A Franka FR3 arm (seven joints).
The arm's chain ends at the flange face. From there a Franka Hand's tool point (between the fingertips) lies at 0.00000 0.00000 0.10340 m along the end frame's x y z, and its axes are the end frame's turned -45 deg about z.
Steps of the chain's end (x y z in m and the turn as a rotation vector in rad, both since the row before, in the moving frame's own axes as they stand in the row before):
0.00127 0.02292 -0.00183 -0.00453 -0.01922 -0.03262
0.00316 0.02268 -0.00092 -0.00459 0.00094 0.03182
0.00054 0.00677 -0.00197 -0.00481 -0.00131 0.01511
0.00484 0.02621 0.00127 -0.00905 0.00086 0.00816
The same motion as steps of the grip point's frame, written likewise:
-0.01706 0.01606 -0.00185 0.01039 -0.01679 -0.03262
-0.01408 0.01867 -0.00092 -0.00391 -0.00258 0.03182
-0.00485 0.00542 -0.00197 -0.00247 -0.00433 0.01511
-0.01571 0.02268 0.00127 -0.00701 -0.00579 0.00816

